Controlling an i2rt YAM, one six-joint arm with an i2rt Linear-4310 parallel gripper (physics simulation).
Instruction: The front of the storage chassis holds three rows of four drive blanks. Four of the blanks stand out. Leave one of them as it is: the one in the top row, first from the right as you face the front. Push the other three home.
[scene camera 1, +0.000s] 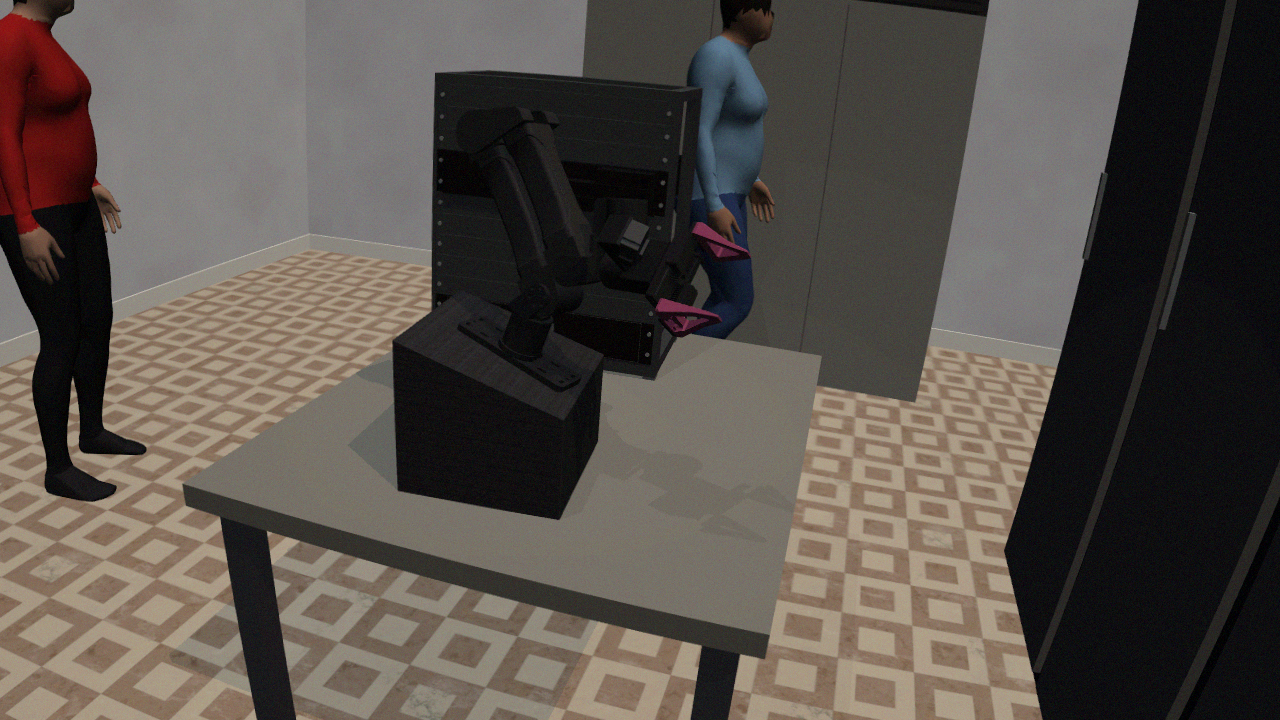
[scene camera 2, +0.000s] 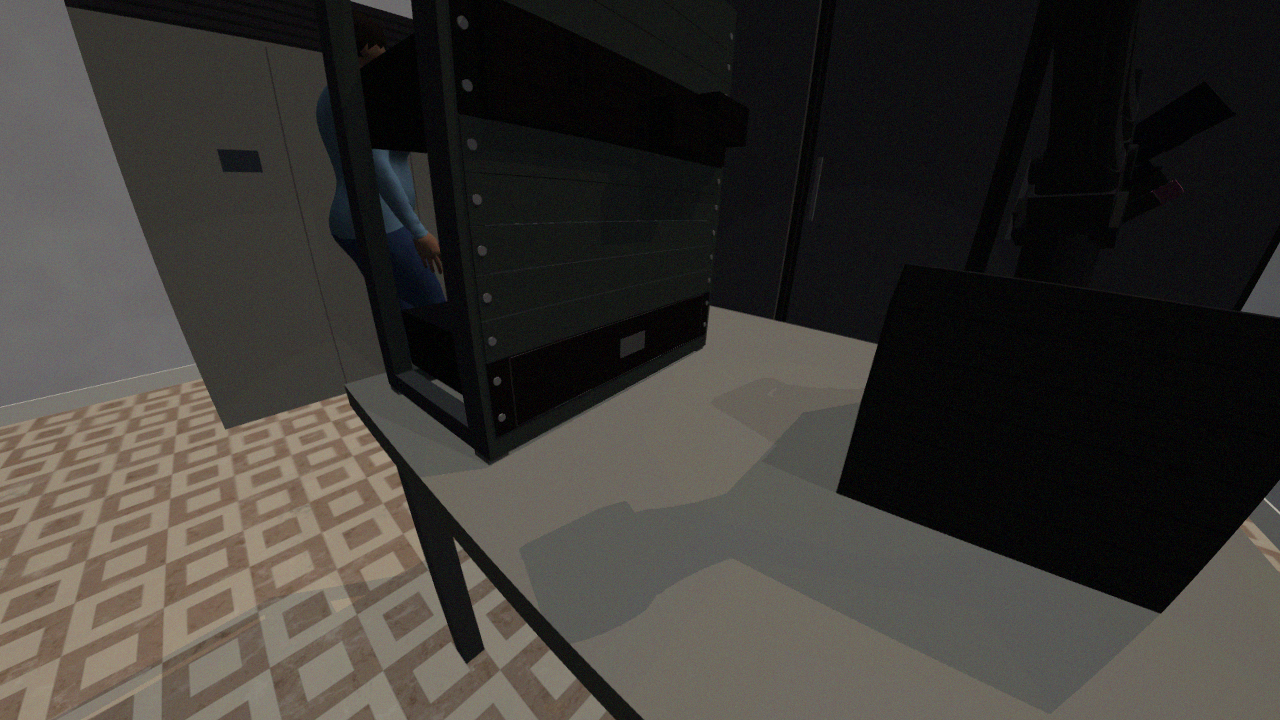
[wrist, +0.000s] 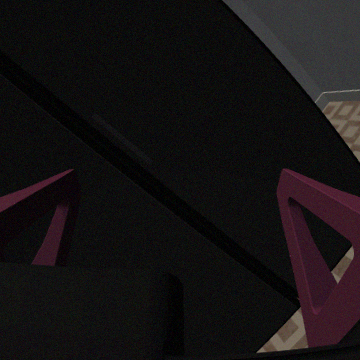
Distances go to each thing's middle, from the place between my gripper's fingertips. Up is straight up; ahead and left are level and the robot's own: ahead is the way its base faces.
My hand is 590 mm short of the rack (scene camera 2: 619, 119), 580 mm to the right of it and 90 mm above it.
